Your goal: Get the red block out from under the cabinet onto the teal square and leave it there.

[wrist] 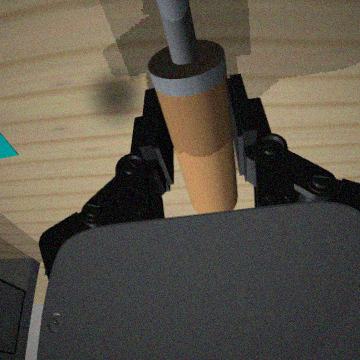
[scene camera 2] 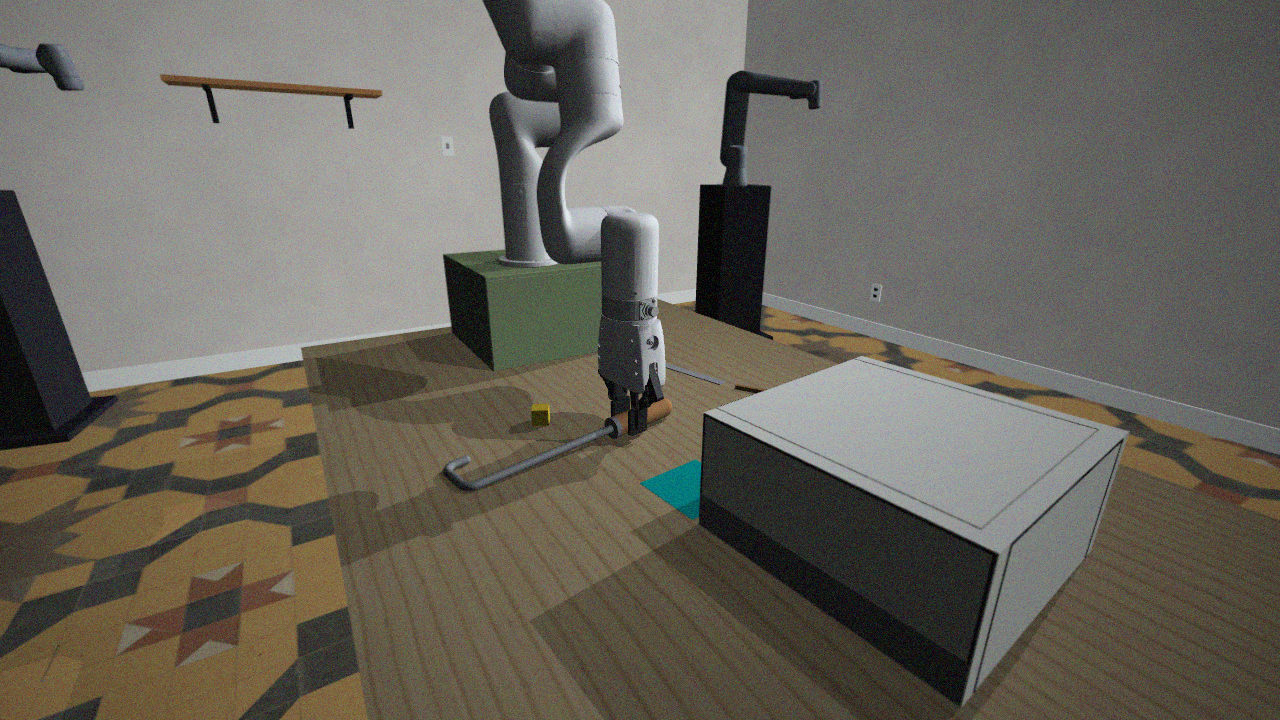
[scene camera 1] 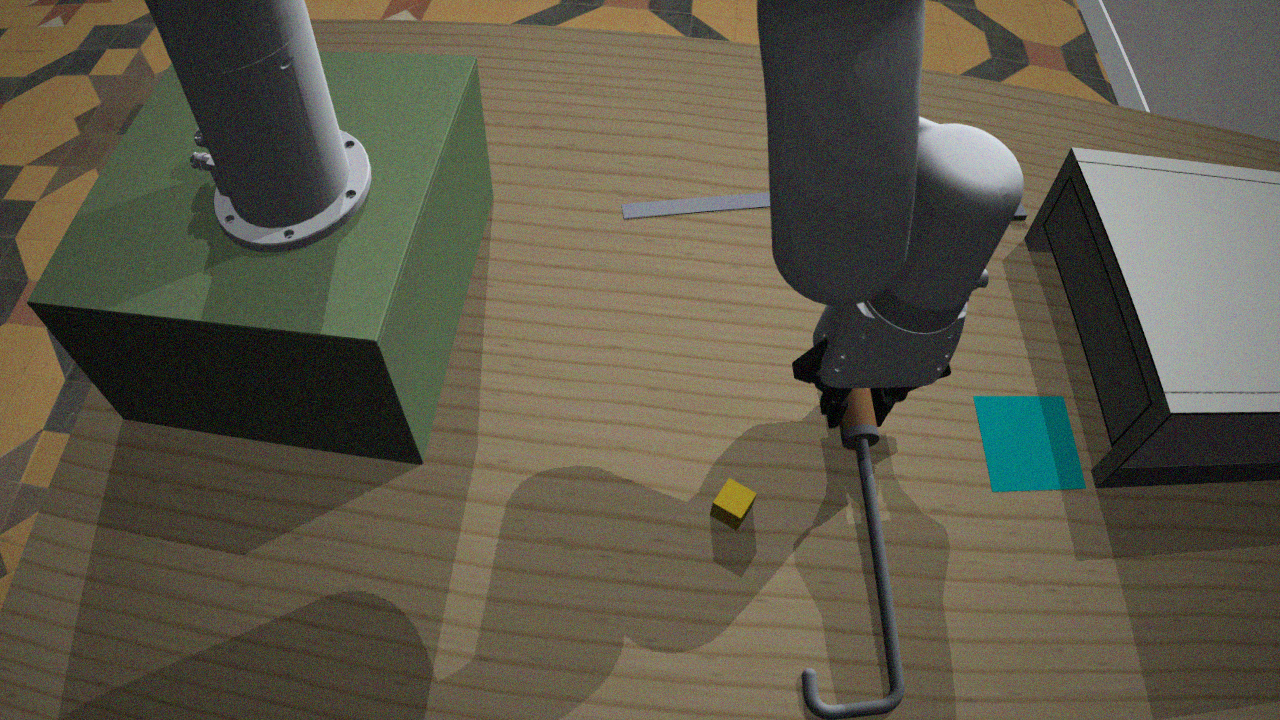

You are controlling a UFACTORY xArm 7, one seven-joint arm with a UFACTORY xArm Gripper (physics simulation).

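Frame: origin at the arm's base, x ahead, y left, z up, level; millimetres.
Where they show: gripper, fingertip midpoint: [wrist: 196, 103] [scene camera 2: 628, 427] [scene camera 1: 851, 412]; arm's base at its link origin: [scene camera 2: 530, 262] [scene camera 1: 292, 190].
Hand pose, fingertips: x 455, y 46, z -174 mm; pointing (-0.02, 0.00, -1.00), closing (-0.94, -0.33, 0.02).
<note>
Each offset is from my fingertips to the top centre of the thing. "pt": to the spot under its first point. Level surfaces: height alone.
My gripper [scene camera 1: 857, 411] [scene camera 2: 637, 420] [wrist: 196, 103] is shut on the orange-brown handle of a grey hooked rod [scene camera 1: 878, 555] [scene camera 2: 546, 454] [wrist: 180, 30]. One finger stands on each side of the handle. The rod lies low at the table, its hook at the near end in scene camera 1. The teal square @[pt dy +20, dx +169, dz -6 mm] [scene camera 1: 1029, 444] [scene camera 2: 676, 487] [wrist: 6, 148] lies flat on the table between the gripper and the cabinet, beside the cabinet. The cabinet @[dy +171, dx +328, dz +129 mm] [scene camera 1: 1190, 277] [scene camera 2: 904, 438] [wrist: 15, 310] is a pale box with dark sides. The red block does not show in any view.
A small yellow block @[dy -114, dx -78, dz +19 mm] [scene camera 1: 733, 502] [scene camera 2: 540, 414] lies to the left of the rod. A thin flat grey strip @[dy +192, dx -184, dz -5 mm] [scene camera 1: 693, 205] [scene camera 2: 696, 374] lies behind the gripper, towards the back. The green base block [scene camera 1: 429, 223] [scene camera 2: 546, 313] carries the arm. All stand on the wooden table top @[dz -6 mm] [scene camera 1: 572, 358] [scene camera 2: 501, 573].
</note>
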